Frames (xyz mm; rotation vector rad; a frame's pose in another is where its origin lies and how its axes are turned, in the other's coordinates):
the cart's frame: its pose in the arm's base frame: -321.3 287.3 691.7 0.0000 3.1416 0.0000
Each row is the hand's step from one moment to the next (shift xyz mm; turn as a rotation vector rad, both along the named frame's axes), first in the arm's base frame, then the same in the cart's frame.
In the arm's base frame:
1: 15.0 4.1 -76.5 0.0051 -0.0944 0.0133
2: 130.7 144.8 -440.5 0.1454 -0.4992 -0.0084
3: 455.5 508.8 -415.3 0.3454 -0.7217 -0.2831
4: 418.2 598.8 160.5 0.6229 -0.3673 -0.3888
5: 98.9 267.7 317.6 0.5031 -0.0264 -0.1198
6: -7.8 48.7 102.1 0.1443 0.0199 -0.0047
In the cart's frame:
1: -15.0 4.1 76.5 -0.0051 -0.0944 -0.0133
2: -130.7 144.8 440.5 -0.1454 -0.4992 0.0084
3: -455.5 508.8 415.3 -0.3454 -0.7217 0.2831
4: -418.2 598.8 -160.5 -0.6229 -0.3673 0.3888
5: -98.9 267.7 -317.6 -0.5031 -0.0264 0.1198
6: 7.8 48.7 -102.1 -0.1443 0.0199 0.0047

